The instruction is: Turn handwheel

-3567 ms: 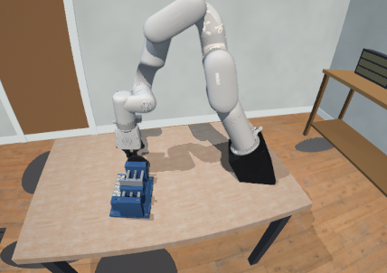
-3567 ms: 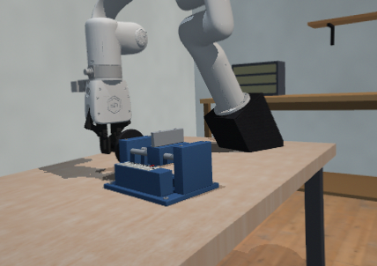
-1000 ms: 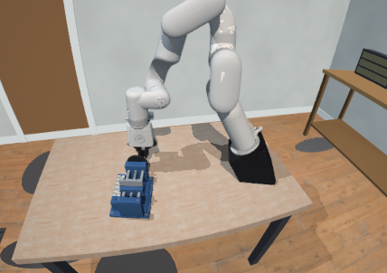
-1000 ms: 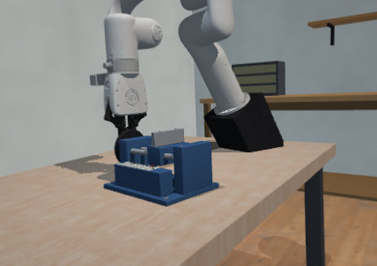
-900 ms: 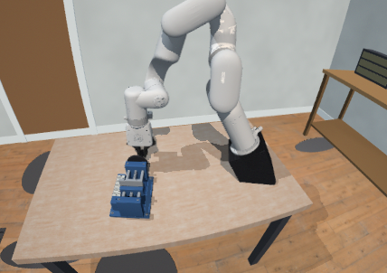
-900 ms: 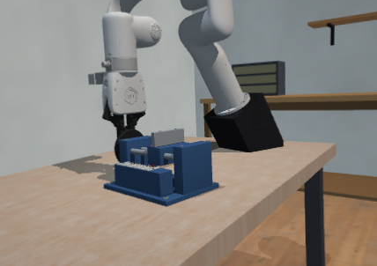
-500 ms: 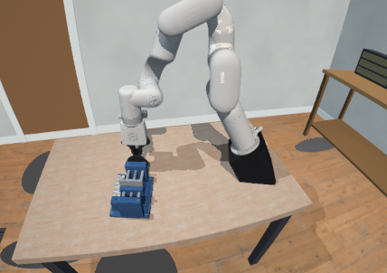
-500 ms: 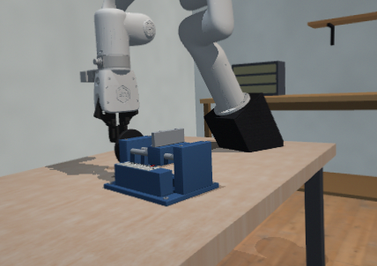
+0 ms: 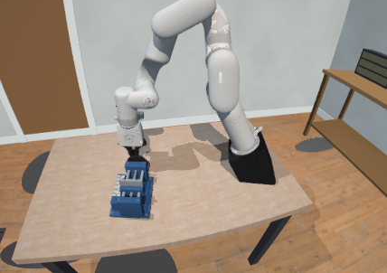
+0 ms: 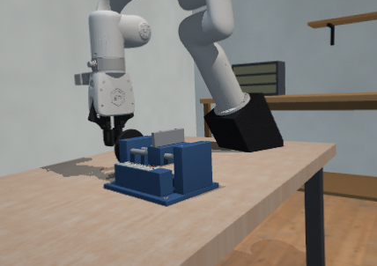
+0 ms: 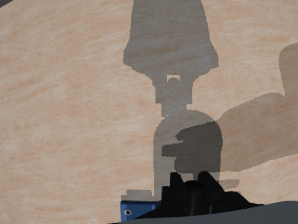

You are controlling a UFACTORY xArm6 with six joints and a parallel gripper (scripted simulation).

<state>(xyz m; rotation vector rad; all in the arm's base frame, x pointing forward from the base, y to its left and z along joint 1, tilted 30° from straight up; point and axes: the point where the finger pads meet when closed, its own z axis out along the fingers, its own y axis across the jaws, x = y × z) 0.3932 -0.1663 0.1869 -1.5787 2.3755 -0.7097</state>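
Right now the grey stop block is 16 cm to the left of my hand, 7 cm ahead of it and 1 cm below it. The rest, counted from my hand: black handwheel 2 cm to the left, 1 cm below, 1 cm ahead.
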